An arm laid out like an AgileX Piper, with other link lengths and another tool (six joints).
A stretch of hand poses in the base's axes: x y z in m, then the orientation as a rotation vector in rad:
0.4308, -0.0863, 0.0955, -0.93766, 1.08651, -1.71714
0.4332, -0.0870, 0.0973, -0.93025, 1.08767, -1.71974
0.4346, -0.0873, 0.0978, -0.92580, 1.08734, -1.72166
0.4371, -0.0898, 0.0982, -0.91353, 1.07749, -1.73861
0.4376, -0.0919, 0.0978, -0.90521, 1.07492, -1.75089
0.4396, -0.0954, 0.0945, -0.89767, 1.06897, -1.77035
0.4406, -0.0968, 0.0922, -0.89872, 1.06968, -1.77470
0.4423, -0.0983, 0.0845, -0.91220, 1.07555, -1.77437
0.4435, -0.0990, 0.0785, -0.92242, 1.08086, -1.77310
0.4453, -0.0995, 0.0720, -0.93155, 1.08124, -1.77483
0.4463, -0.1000, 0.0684, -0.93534, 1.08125, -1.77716
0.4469, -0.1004, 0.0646, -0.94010, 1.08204, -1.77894
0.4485, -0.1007, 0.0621, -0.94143, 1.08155, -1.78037
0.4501, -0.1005, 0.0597, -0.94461, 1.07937, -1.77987
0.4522, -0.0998, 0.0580, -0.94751, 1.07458, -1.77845
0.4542, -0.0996, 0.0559, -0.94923, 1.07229, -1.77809
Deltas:
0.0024, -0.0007, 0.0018, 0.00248, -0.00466, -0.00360
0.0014, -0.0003, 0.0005, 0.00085, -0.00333, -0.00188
0.0025, -0.0025, 0.0004, -0.00801, -0.01432, -0.00896
0.0005, -0.0021, -0.0004, -0.00411, -0.00764, -0.00893
0.0020, -0.0035, -0.0033, -0.00993, -0.00905, -0.01240
0.0010, -0.0014, -0.0023, -0.00254, 0.00089, -0.00349
0.0017, -0.0015, -0.0077, -0.00323, 0.01222, -0.00106
0.0012, -0.0007, -0.0060, -0.00152, 0.00973, -0.00054
0.0018, -0.0005, -0.0065, -0.00486, 0.00643, -0.00027
0.0010, -0.0005, -0.0036, -0.00298, 0.00252, -0.00123
0.0006, -0.0004, -0.0038, -0.00276, 0.00359, -0.00113
0.0016, -0.0003, -0.0025, -0.00160, 0.00061, -0.00062
0.0016, 0.0002, -0.0024, -0.00208, 0.00119, 0.00196
0.0021, 0.0007, -0.0017, -0.00258, -0.00021, 0.00402
0.0020, 0.0002, -0.0021, -0.00156, 0.00012, 0.00173

